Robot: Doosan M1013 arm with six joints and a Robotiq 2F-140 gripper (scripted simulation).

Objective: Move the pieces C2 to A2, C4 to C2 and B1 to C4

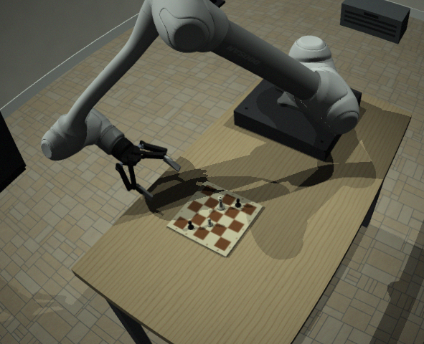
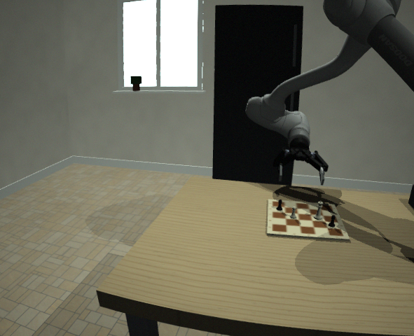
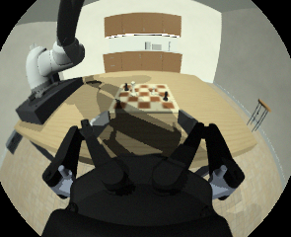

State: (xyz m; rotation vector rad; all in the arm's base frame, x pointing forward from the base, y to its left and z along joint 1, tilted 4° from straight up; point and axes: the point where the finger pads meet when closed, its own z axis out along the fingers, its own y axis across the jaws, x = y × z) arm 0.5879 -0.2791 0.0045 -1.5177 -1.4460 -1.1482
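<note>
Right now my hand is 190 mm to the right of the tall white piece, 20 mm past it and 20 mm above it. Round my hand: small white piece (190 mm to the left, 60 mm ahead, 40 mm below); then small chessboard (190 mm to the left, 50 mm below, 20 mm ahead).
</note>
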